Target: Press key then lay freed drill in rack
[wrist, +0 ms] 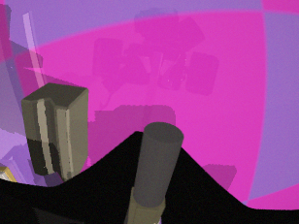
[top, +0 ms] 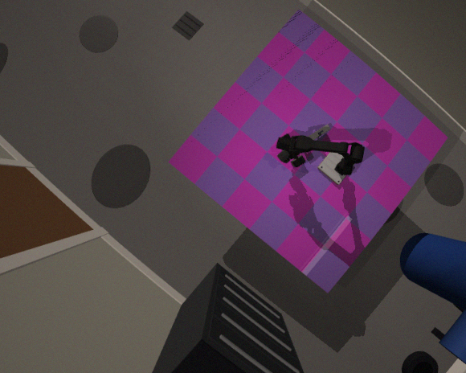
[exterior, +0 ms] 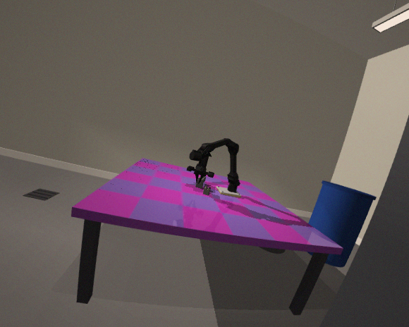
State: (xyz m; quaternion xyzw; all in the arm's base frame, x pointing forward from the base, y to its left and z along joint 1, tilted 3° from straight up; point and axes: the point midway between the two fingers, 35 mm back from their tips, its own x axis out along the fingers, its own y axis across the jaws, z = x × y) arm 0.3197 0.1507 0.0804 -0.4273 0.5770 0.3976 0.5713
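Now: gripper tip 80 mm past the dark block, 40 mm above it and 10 mm to the left of it. Round my gripper tip: drill (40 mm to the right, 30 mm above, 10 mm behind); housing (190 mm to the right, 60 mm behind, 20 mm below); key (210 mm to the right, 70 mm behind, 10 mm below).
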